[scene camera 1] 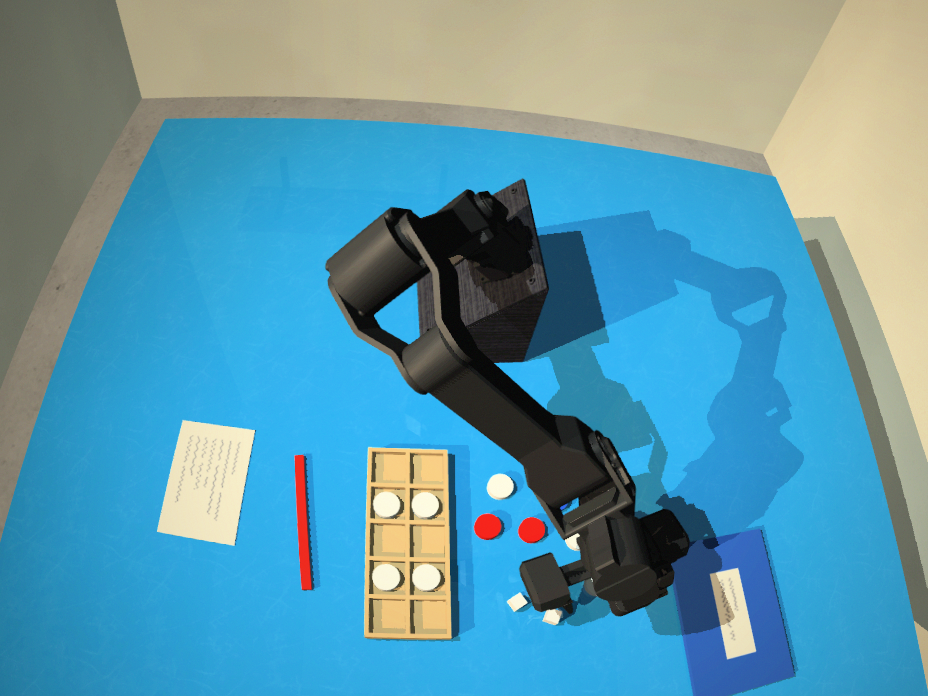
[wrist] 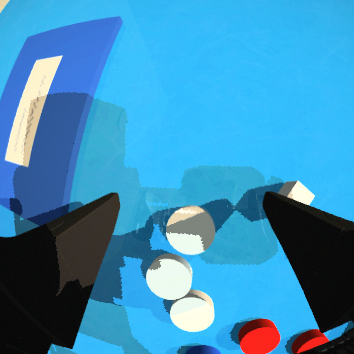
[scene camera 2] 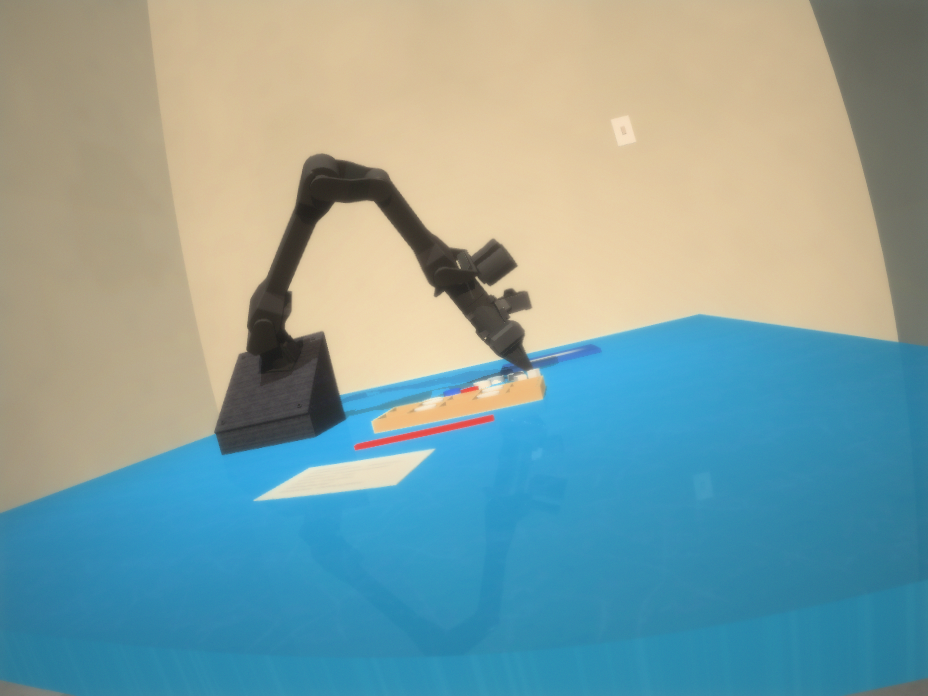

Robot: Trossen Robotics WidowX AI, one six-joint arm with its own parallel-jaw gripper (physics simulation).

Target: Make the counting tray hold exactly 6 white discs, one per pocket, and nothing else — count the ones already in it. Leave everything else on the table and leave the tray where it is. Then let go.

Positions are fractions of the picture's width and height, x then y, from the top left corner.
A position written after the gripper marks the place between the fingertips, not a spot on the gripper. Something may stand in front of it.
The gripper (scene camera 2: 0.57, 0.53) is open and holds nothing. Also in view: a wooden counting tray (scene camera 1: 0.44, 0.78).
The wooden counting tray is seen too in scene camera 2 (scene camera 2: 0.57, 0.56). The gripper is seen too in the wrist view (wrist: 0.55, 0.56).
